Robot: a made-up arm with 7 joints. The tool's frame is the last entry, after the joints. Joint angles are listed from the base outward.
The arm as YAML. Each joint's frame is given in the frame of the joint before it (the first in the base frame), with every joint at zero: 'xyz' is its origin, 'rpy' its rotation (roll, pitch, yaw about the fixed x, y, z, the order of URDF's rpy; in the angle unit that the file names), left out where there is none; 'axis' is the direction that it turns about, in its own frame. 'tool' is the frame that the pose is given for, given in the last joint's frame.
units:
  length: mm
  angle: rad
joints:
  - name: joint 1
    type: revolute
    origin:
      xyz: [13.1, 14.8, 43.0]
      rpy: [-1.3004, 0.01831, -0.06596]
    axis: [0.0, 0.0, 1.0]
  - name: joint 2
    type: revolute
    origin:
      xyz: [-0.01, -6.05, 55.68]
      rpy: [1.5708, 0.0, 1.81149]
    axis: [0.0, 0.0, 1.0]
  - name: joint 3
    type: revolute
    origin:
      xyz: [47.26, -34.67, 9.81]
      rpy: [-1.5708, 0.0, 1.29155]
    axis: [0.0, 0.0, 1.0]
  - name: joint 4
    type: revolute
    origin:
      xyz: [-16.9, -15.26, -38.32]
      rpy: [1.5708, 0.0, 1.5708]
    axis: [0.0, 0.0, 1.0]
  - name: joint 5
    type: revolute
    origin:
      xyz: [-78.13, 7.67, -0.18]
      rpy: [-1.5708, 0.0, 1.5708]
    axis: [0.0, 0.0, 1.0]
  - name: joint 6
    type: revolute
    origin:
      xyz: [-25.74, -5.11, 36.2]
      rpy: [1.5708, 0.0, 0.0]
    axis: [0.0, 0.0, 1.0]
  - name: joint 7
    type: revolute
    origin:
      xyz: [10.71, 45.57, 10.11]
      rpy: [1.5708, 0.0, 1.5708]
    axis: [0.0, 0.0, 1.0]
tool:
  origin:
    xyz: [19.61, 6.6, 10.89]
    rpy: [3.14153, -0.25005, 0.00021]
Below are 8 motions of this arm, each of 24 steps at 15 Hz.
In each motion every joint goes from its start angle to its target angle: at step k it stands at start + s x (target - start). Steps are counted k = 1, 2, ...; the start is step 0. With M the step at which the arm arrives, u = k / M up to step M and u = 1 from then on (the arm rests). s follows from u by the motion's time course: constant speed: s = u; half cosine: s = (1 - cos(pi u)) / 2; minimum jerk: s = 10 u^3 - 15 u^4 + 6 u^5.
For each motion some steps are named. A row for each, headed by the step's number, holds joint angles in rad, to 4 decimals.
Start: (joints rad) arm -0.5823 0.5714 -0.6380 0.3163 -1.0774 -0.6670 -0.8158
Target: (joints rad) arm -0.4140 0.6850 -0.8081 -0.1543 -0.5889 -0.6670 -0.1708
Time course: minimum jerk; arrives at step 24
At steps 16, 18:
16: -0.4493 0.6612 -0.7724 -0.0555 -0.6914 -0.6670 -0.3062
18: -0.4314 0.6732 -0.7905 -0.1056 -0.6395 -0.6670 -0.2376

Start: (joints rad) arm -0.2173 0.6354 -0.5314 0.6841 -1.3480 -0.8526 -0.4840
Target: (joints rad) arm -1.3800 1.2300 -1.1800 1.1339 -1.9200 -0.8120 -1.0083
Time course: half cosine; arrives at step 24
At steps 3, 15, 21, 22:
3: -0.2616 0.6580 -0.5561 0.7012 -1.3698 -0.8511 -0.5040
15: -1.0211 1.0465 -0.9798 0.9951 -1.7434 -0.8245 -0.8465
21: -1.3357 1.2074 -1.1553 1.1168 -1.8982 -0.8135 -0.9883
22: -1.3602 1.2199 -1.1689 1.1262 -1.9103 -0.8127 -0.9994

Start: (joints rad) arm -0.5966 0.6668 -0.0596 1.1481 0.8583 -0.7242 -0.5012
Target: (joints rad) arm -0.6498 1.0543 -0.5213 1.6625 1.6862 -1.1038 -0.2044
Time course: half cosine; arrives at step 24
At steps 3, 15, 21, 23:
3: -0.5986 0.6815 -0.0772 1.1677 0.8898 -0.7386 -0.4899
15: -0.6334 0.9347 -0.3788 1.5037 1.4307 -0.9866 -0.2960
21: -0.6478 1.0396 -0.5037 1.6429 1.6547 -1.0894 -0.2157
23: -0.6496 1.0526 -0.5193 1.6603 1.6827 -1.1022 -0.2057

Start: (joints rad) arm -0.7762 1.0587 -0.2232 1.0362 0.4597 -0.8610 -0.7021
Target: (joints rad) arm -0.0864 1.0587 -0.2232 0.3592 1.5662 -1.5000 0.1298
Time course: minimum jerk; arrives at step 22
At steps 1, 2, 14, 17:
1: -0.7756 1.0587 -0.2232 1.0356 0.4607 -0.8616 -0.7014
2: -0.7717 1.0587 -0.2232 1.0318 0.4669 -0.8652 -0.6967
14: -0.2635 1.0587 -0.2232 0.5330 1.2821 -1.3360 -0.0838
17: -0.1423 1.0587 -0.2232 0.4140 1.4766 -1.4482 0.0624

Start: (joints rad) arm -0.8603 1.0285 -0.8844 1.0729 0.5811 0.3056 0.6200
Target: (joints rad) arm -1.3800 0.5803 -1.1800 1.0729 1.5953 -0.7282 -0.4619
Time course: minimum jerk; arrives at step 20
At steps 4, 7, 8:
4: -0.8904 1.0025 -0.9015 1.0729 0.6398 0.2457 0.5573
7: -0.9825 0.9231 -0.9539 1.0729 0.8196 0.0625 0.3656
8: -1.0253 0.8862 -0.9782 1.0729 0.9030 -0.0226 0.2766

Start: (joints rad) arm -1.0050 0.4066 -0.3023 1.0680 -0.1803 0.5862 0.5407
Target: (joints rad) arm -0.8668 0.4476 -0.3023 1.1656 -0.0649 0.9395 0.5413
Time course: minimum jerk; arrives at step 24
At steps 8, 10, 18, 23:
8: -0.9760 0.4152 -0.3023 1.0885 -0.1561 0.6603 0.5408
10: -0.9571 0.4208 -0.3023 1.1018 -0.1403 0.7087 0.5409
18: -0.8811 0.4434 -0.3023 1.1555 -0.0768 0.9029 0.5412
23: -0.8669 0.4476 -0.3023 1.1655 -0.0650 0.9393 0.5413

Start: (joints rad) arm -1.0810 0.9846 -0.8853 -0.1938 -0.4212 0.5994 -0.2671
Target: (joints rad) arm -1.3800 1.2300 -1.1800 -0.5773 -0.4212 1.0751 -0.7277
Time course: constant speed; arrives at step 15
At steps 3, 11, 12, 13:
3: -1.1408 1.0337 -0.9442 -0.2705 -0.4212 0.6945 -0.3592
11: -1.3003 1.1646 -1.1014 -0.4750 -0.4212 0.9482 -0.6049
12: -1.3202 1.1809 -1.1211 -0.5006 -0.4212 0.9800 -0.6356
13: -1.3401 1.1973 -1.1407 -0.5262 -0.4212 1.0117 -0.6663

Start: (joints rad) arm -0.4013 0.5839 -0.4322 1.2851 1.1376 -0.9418 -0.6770
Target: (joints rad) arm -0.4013 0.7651 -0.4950 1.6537 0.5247 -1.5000 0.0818
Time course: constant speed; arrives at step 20
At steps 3, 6, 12, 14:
3: -0.4013 0.6111 -0.4416 1.3404 1.0457 -1.0255 -0.5632
6: -0.4013 0.6383 -0.4510 1.3957 0.9537 -1.1093 -0.4494
12: -0.4013 0.6926 -0.4699 1.5063 0.7699 -1.2767 -0.2217
14: -0.4013 0.7107 -0.4762 1.5431 0.7086 -1.3325 -0.1458

